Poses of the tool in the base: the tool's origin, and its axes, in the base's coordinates. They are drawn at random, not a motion.
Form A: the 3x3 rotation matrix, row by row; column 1 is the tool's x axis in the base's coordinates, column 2 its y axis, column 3 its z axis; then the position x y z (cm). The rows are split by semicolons.
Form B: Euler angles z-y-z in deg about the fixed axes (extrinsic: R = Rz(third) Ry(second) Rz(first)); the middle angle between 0 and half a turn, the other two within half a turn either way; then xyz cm. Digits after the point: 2 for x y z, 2 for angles.
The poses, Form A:
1: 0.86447, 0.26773, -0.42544; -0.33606, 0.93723, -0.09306; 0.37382, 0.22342, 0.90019; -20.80, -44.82, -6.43
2: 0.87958, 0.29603, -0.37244; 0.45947, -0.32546, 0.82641; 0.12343, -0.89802, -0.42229; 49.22, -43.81, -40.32
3: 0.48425, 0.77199, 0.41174; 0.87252, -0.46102, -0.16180; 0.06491, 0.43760, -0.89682; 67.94, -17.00, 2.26
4: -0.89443, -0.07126, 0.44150; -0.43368, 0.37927, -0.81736; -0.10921, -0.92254, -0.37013; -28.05, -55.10, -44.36
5: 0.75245, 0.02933, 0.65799; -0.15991, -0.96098, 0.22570; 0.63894, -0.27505, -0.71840; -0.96, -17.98, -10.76
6: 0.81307, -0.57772, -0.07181; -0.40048, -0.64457, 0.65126; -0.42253, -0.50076, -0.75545; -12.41, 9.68, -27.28
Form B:
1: 149.13, 25.82, -167.66, -20.80, -44.82, -6.43
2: -97.83, 114.98, 114.26, 49.22, -43.81, -40.32
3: 98.44, 153.74, -21.45, 67.94, -17.00, 2.26
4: -83.25, 111.72, -61.62, -28.05, -55.10, -44.36
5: -156.71, 135.92, 18.93, -0.96, -17.98, -10.76
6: -49.84, 139.06, 96.29, -12.41, 9.68, -27.28
